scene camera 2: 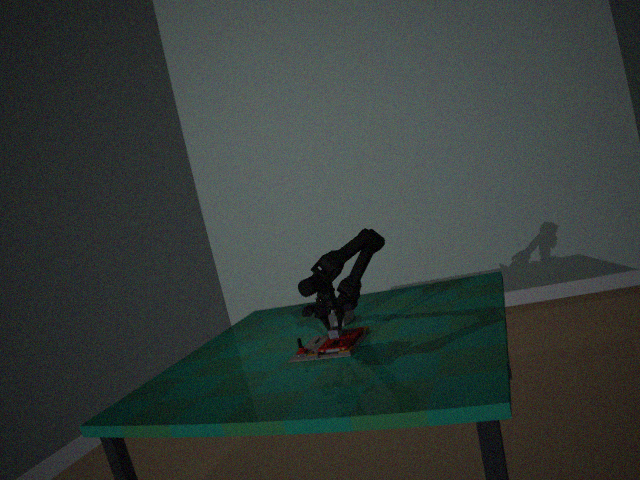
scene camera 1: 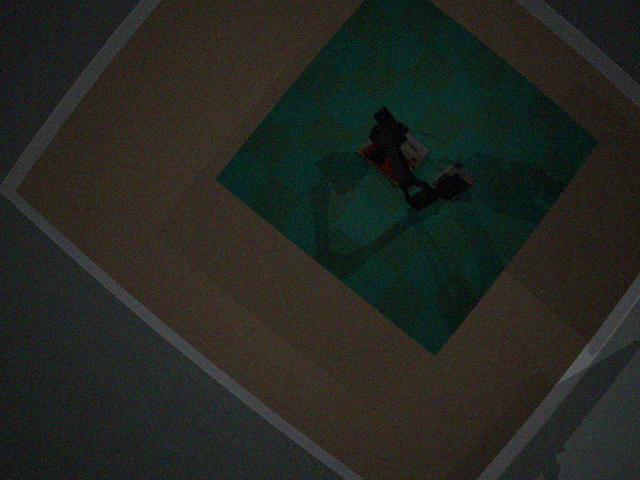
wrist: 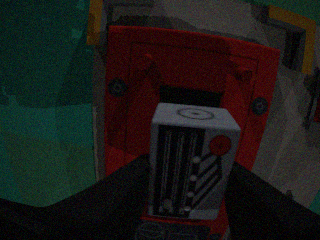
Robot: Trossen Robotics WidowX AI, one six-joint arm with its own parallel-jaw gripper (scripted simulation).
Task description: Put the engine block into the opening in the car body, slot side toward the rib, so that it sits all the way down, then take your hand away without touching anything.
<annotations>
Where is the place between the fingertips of the gripper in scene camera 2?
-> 335, 331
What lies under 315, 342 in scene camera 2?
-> A base plate.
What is the gripper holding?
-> An engine block.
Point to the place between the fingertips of the gripper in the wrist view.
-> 188, 166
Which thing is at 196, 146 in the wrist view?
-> An engine block.
</annotations>
